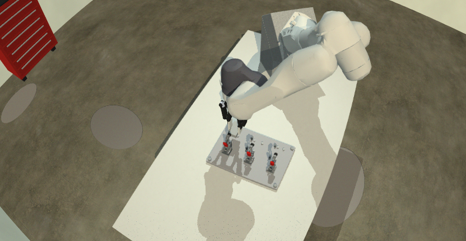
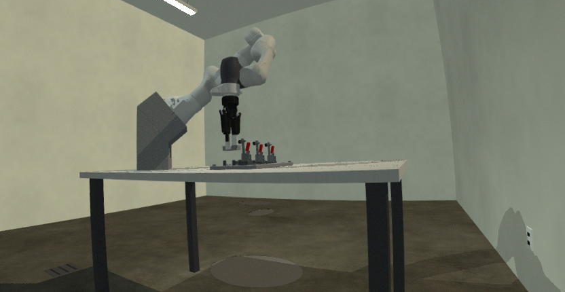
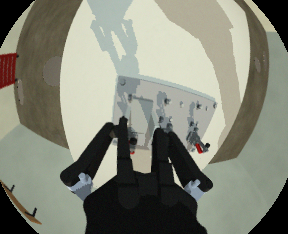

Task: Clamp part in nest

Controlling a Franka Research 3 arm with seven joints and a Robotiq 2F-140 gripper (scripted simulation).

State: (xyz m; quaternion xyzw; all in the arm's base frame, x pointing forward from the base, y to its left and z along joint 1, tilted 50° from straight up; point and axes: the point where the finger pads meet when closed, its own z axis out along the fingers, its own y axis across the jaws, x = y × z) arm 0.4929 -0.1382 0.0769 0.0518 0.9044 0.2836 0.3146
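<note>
Right now my hand is 3 cm above the pale grey part. Also, from my hand: plate: 11 cm to the left, 11 cm below, 4 cm ahead.
</note>
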